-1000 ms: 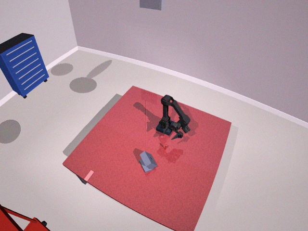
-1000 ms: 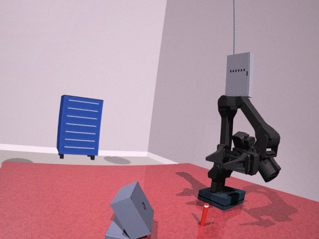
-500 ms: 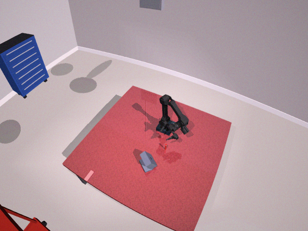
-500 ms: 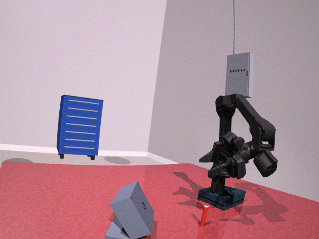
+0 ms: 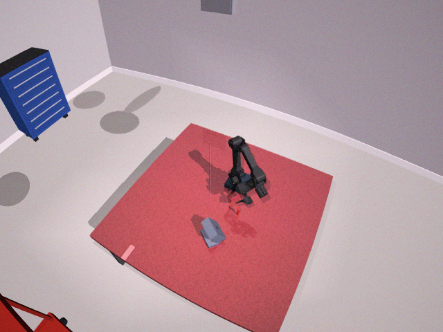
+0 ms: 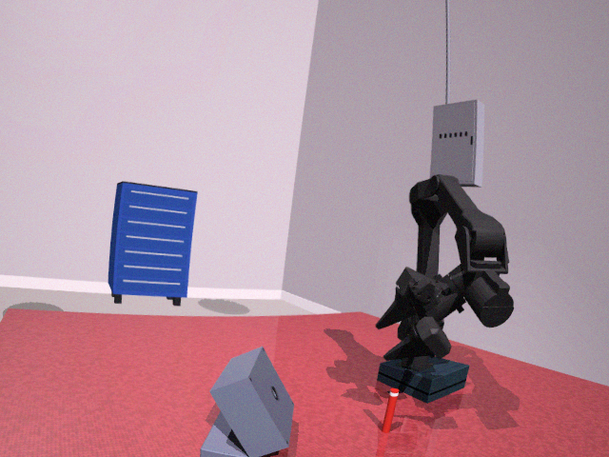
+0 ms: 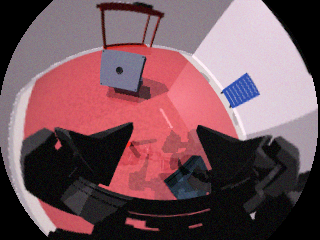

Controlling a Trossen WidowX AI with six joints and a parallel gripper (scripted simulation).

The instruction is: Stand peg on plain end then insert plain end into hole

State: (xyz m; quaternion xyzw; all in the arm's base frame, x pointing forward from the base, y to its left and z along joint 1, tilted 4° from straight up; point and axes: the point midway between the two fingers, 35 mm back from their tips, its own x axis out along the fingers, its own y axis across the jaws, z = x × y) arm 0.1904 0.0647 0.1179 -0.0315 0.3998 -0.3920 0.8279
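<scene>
My gripper tip is now 2 cm short of the red peg, 6 cm to the right of it and 9 cm above it. Also, from my gripper tip: sloped panel 22 cm ahead, 3 cm to the right, 7 cm below.
</scene>
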